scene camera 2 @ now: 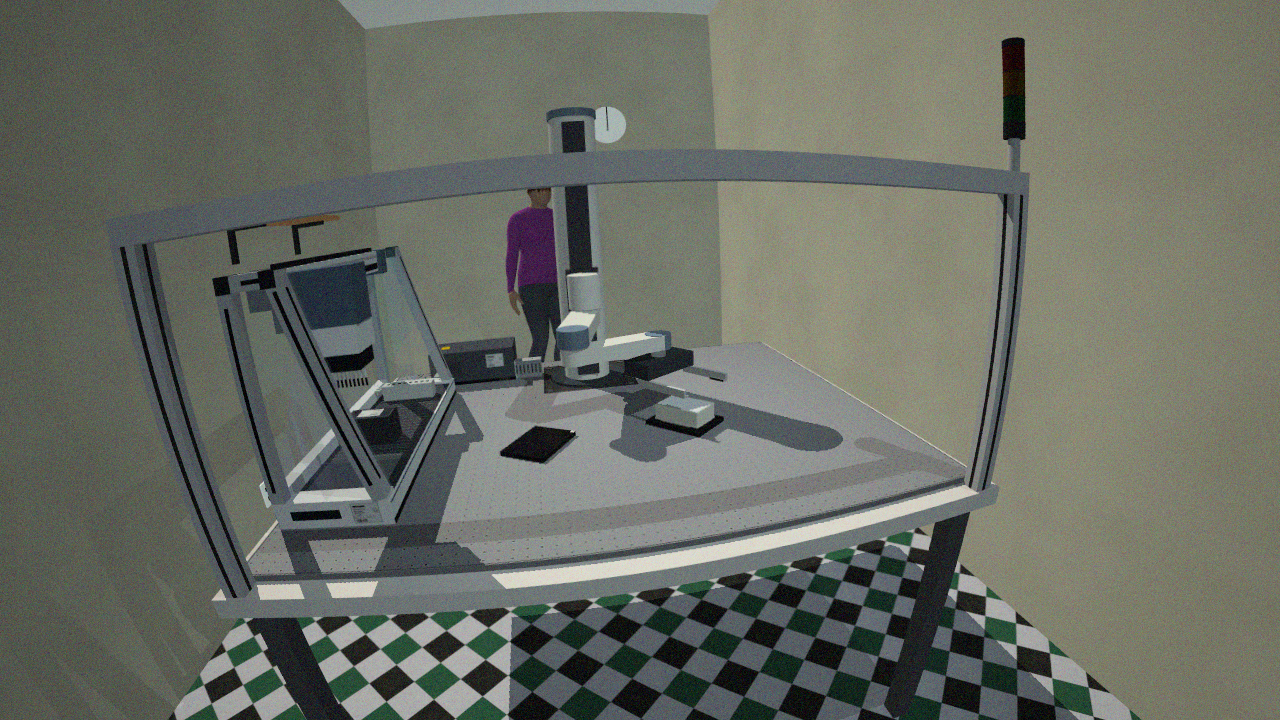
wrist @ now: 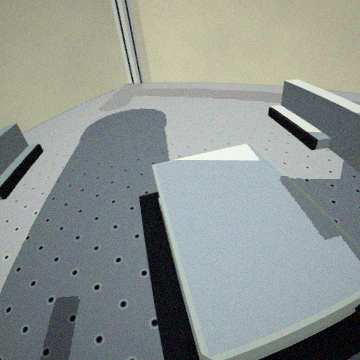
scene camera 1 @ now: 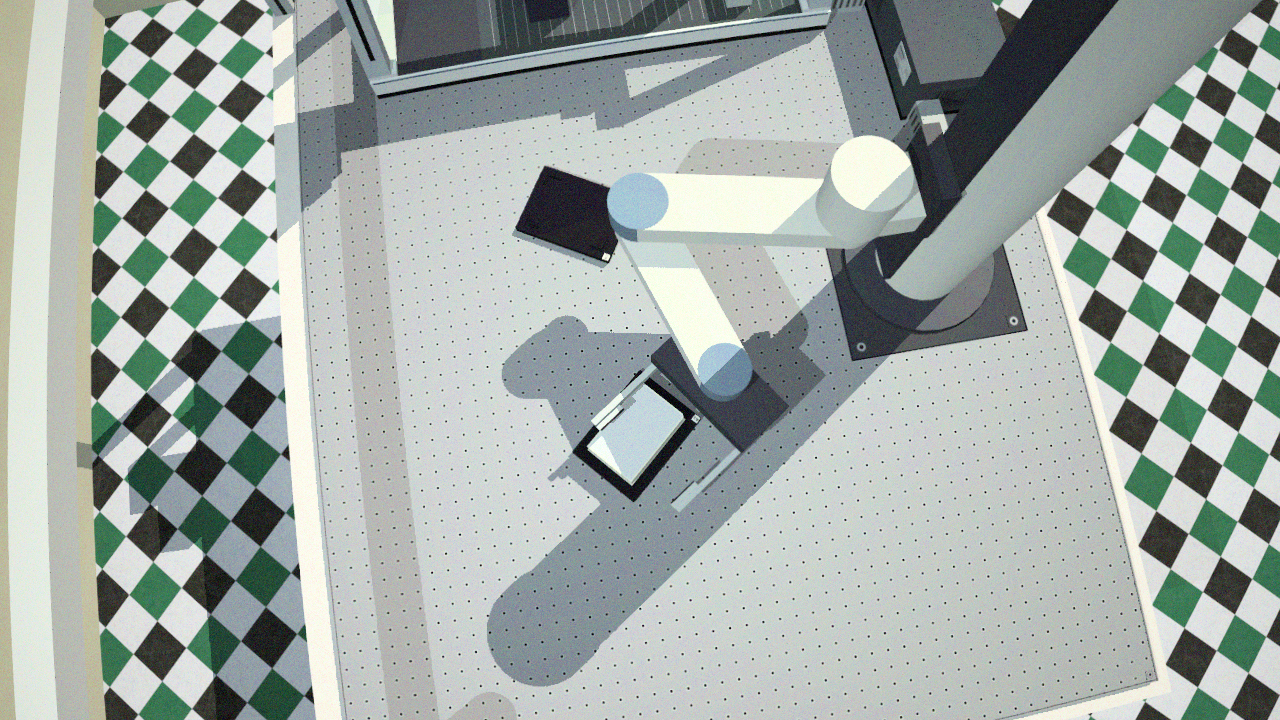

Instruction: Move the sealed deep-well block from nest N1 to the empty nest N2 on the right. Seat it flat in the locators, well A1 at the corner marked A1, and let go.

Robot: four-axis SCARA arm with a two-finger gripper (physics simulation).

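Frame: origin at the arm's base, x right, y down, z ahead, level; metres.
Seen in the pictures: gripper, fingertip midpoint: [scene camera 2: 706, 385] [wrist: 150, 113] [scene camera 1: 634, 466]; arm's base, origin of the base link: [scene camera 2: 588, 378] [scene camera 1: 916, 260].
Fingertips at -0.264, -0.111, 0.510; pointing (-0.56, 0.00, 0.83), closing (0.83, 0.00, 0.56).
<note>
Offsets run from my fingertips to a thing's top centre, as dx, dy, dz. "*": to the spot under its first point. Level surfaces: height alone.
The sealed deep-well block {+0.056, +0.045, -0.010} [scene camera 1: 640, 429] [scene camera 2: 684, 411] [wrist: 260, 240], pale with a flat top, sits on black nest N1 [scene camera 1: 633, 490] [scene camera 2: 702, 430] [wrist: 165, 280]. N1 has a small white corner mark in scene camera 1. Black nest N2 {+0.430, +0.083, +0.028} [scene camera 1: 565, 214] [scene camera 2: 538, 444] is empty, with a white corner mark; the arm's elbow covers part of it in scene camera 1. My gripper [scene camera 1: 646, 458] [scene camera 2: 704, 385] [wrist: 150, 113] is open and empty above N1. One finger is close to a long side of the block, the other well off the opposite side. The block is right of centre between them.
A framed enclosure [scene camera 1: 599, 57] [scene camera 2: 327, 394] stands at one end of the perforated table {dy +0.098} [scene camera 1: 895, 537]. The arm's column [scene camera 1: 1074, 152] [scene camera 2: 572, 223] rises from a dark base plate. A dark box {* +0.580, -0.017, -0.614} [scene camera 1: 948, 44] [scene camera 2: 483, 360] stands near the column.
</note>
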